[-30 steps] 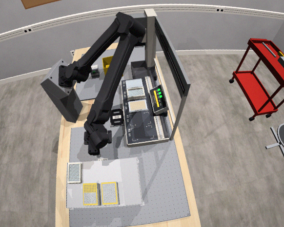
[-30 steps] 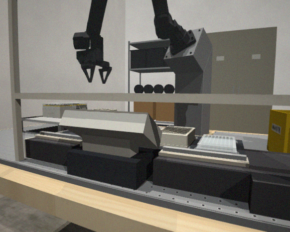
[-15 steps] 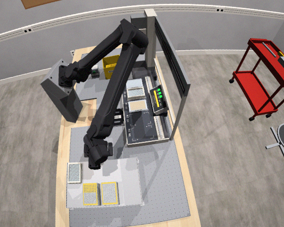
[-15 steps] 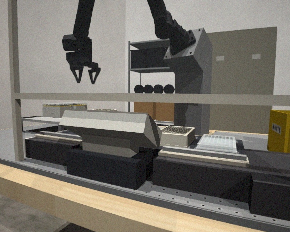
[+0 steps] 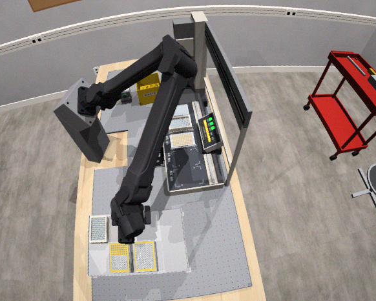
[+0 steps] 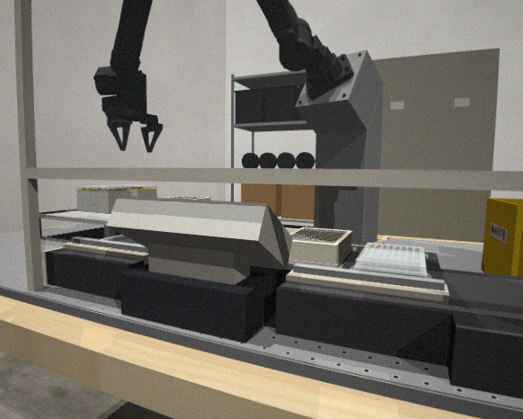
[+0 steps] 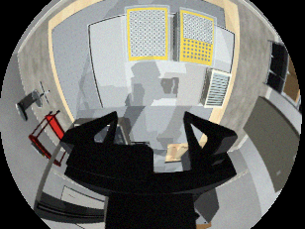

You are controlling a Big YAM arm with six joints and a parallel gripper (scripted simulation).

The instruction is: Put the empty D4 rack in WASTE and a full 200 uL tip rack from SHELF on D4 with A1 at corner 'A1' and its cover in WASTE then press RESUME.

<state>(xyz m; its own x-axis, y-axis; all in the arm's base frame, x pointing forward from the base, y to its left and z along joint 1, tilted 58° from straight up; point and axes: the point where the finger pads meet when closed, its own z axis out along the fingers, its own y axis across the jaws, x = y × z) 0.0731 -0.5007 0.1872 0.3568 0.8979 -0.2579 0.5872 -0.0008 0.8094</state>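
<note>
Now: the clear cover 6 cm behind my hand, 11 cm to the right of it and 11 cm below it. From my hand the other things lie so: black spare nest 26 cm ahead, 33 cm to the left, 23 cm below; then shelf unit 7 cm behind, 2 cm to the right, 18 cm below; then frame post 46 cm ahead, 4 cm to the right.
</note>
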